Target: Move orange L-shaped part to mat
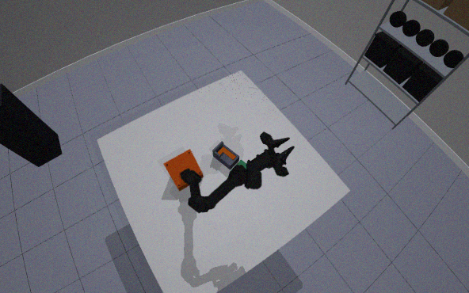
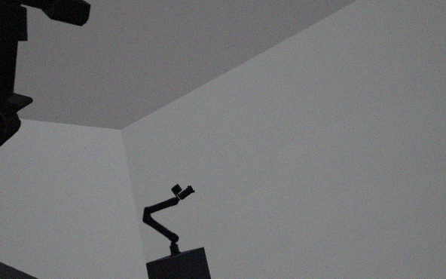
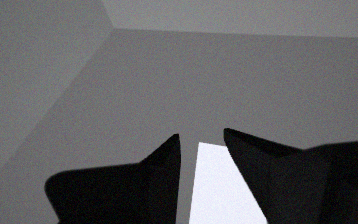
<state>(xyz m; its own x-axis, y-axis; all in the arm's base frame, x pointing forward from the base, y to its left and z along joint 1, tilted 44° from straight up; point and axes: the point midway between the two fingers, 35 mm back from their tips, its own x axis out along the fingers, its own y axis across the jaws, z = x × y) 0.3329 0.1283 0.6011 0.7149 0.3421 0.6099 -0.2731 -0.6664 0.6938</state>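
My gripper tip is 59 cm above the orange L-shaped part, 35 cm to the right of it and 8 cm past it. The rest, counted from my gripper tip: green mat 65 cm below, 19 cm to the left, 3 cm behind.
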